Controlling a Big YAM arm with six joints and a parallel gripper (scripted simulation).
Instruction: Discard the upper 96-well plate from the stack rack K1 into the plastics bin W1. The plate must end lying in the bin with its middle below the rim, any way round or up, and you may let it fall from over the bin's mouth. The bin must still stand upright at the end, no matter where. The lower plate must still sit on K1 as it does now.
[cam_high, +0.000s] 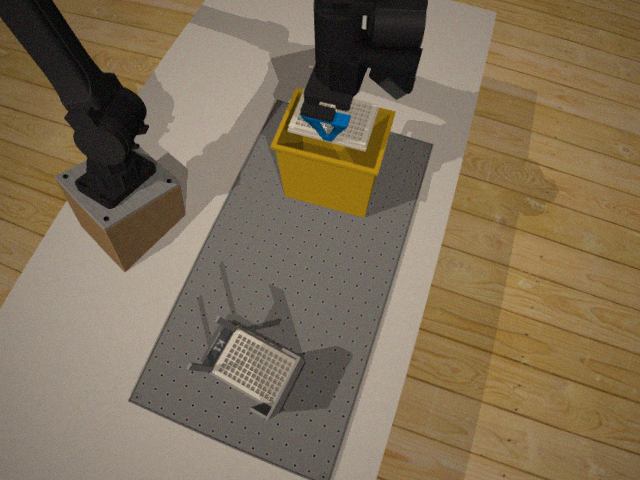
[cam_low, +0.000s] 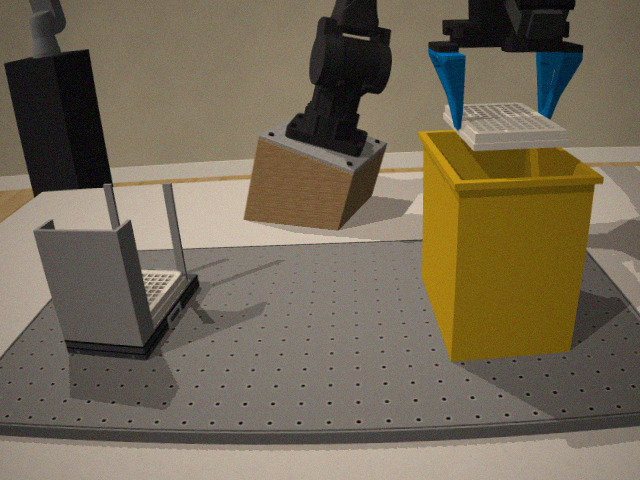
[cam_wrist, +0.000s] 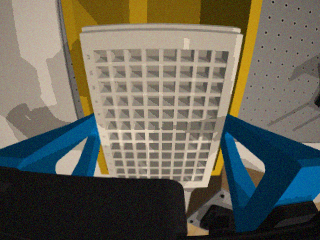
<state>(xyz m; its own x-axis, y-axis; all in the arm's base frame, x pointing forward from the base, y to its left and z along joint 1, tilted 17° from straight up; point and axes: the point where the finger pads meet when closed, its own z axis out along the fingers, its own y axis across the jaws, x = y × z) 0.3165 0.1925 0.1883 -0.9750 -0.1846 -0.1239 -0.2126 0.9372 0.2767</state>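
The yellow bin W1 is 12 cm below my hand.
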